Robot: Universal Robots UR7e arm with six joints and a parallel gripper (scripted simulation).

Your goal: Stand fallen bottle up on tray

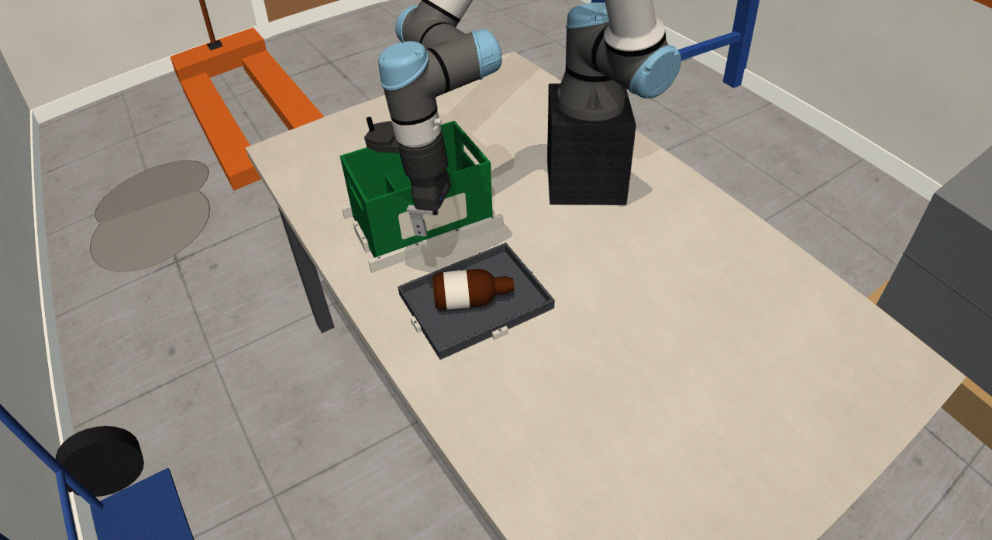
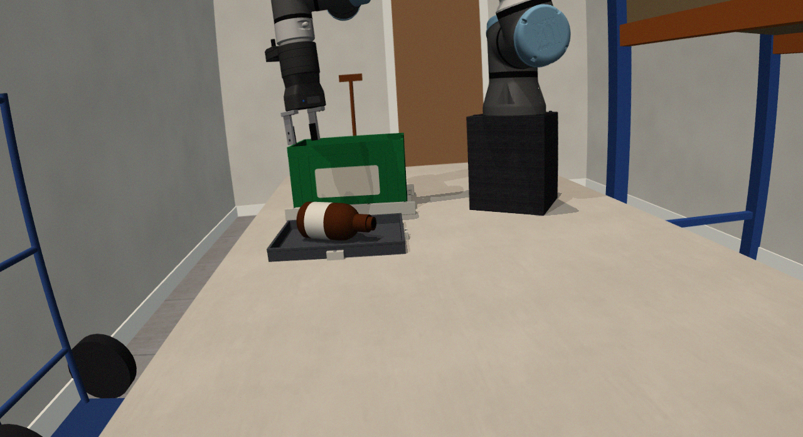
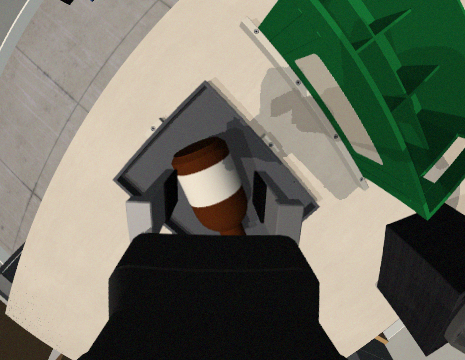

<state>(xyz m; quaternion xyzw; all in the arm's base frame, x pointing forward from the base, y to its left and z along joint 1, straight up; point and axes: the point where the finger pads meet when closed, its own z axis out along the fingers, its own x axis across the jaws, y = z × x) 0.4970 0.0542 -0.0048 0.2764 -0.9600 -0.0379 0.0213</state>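
Right now the brown bottle is 170 mm below my hand, 60 mm to the left of it and 50 mm behind it. From my hand the other things lie so: green crate: 210 mm to the right, 130 mm below, 120 mm behind; tray: 200 mm below, 60 mm to the left, 50 mm behind.
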